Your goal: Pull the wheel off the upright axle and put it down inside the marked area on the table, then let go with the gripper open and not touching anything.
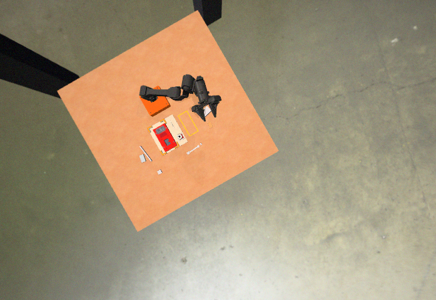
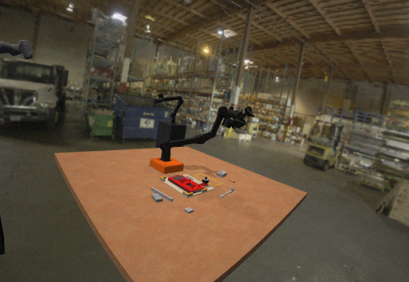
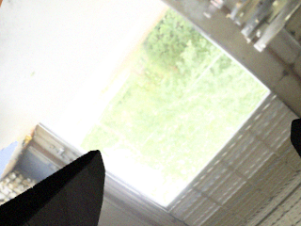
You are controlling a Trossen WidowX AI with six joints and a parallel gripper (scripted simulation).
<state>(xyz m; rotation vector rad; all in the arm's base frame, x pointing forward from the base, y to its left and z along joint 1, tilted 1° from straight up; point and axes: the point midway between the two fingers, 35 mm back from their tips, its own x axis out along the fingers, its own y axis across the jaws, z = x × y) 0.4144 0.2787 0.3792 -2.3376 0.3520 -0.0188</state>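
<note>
Right now the wheel is 80 mm behind my gripper tip, 250 mm to the right of it and 400 mm below it.
</note>
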